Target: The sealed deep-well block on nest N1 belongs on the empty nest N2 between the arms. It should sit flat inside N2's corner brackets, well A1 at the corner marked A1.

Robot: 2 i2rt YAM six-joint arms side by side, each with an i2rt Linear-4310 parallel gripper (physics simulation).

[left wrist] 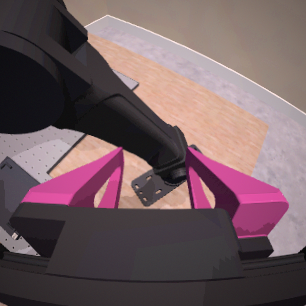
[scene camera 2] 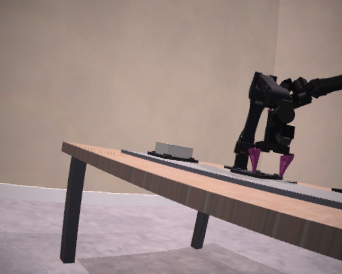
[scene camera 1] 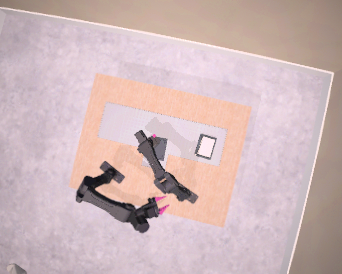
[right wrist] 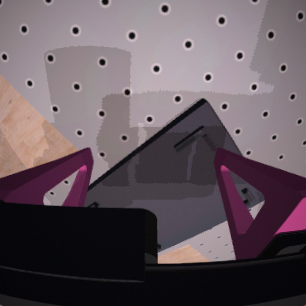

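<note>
The pale sealed block sits on the dark nest N1, away from both grippers. The dark nest N2 shows no block on it. My right gripper is open and empty, pointing down low over N2, which lies turned at an angle between its fingers in the right wrist view. My left gripper is part open and empty, near the table's lower edge, away from the block. The A1 mark cannot be made out.
Both nests stand on a grey perforated board on the wooden table. The right arm crosses over the table's middle, close in front of the left gripper. Its mounting plate shows between the left fingers.
</note>
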